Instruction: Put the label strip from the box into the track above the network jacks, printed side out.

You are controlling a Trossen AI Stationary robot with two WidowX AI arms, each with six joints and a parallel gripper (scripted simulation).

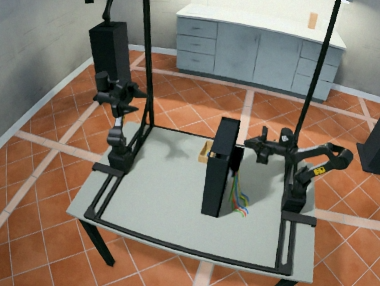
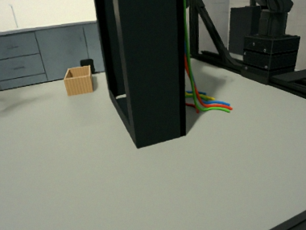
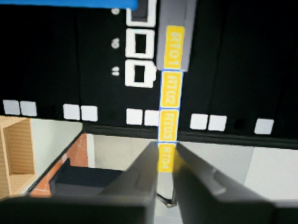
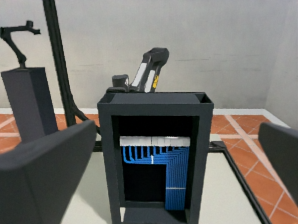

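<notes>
My left gripper is now 30 mm to the left of the yellow label strip and 30 mm short of it. Also, from my left hand: small box 270 mm below, 210 mm to the right, 140 mm behind.
</notes>
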